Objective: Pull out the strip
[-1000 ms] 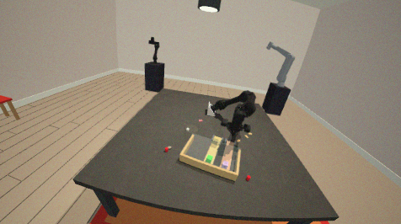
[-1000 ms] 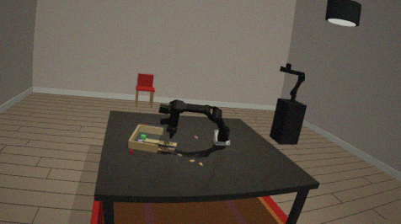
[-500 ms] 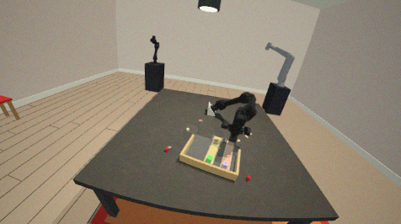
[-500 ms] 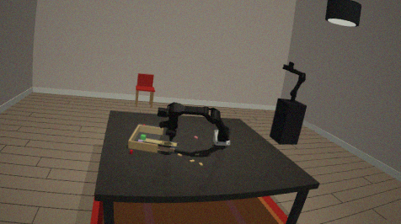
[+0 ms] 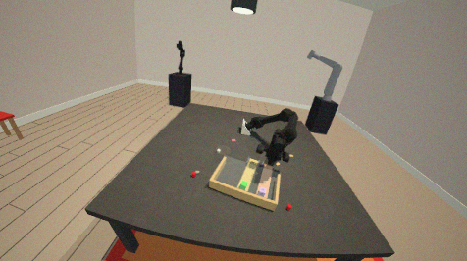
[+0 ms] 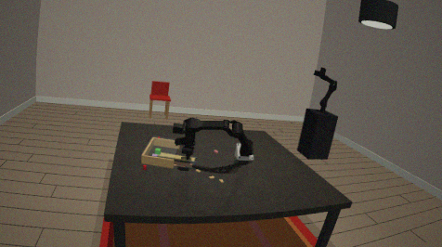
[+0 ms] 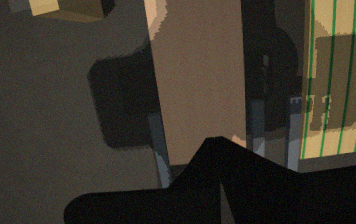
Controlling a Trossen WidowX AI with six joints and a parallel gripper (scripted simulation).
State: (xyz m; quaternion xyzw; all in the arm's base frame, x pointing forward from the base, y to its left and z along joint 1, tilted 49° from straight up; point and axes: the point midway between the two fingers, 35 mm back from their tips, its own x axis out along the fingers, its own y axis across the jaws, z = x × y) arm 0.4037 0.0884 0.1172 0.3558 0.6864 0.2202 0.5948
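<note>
The green-striped strip is 60 mm ahead of my gripper tip, 110 mm to the right of it and 40 mm below it. Round my gripper tip: pink piece: 230 mm behind, 240 mm to the right, 40 mm below.
</note>
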